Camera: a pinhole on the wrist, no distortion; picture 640 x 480 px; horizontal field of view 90.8 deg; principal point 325.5 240.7 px. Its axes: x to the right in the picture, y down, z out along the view. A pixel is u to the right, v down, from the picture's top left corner.
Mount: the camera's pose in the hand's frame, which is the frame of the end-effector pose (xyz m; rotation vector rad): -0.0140 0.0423 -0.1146 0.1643 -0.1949 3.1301
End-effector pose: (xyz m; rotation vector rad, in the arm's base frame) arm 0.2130 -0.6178 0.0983 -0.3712 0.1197 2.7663
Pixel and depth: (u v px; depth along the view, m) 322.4 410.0 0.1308
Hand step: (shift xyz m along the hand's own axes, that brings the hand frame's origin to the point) 0.0004 -0.0435 0.0057
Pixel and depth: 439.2 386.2 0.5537
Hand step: -0.1566 -0.2806 0.4211
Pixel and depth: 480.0 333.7 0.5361
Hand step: -0.2204 -0.1822 0.4223
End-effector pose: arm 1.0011 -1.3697 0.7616 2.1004 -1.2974 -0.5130
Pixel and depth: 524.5 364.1 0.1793
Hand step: -0.1083 -0.0501 0.0655
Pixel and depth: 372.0 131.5 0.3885
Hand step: -0.0294 0.1273 0.2914
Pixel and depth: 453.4 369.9 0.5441
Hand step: -0.1783 -0.2473 0.4178
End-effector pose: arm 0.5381 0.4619 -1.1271 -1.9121 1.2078 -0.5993
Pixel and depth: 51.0 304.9 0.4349
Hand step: 0.4069 -0.0973 0.2641
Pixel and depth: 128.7 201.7 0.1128
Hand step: 0.0678 0.0425 -0.0089
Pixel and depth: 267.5 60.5 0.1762
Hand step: 0.0373 0.1205 0.0683
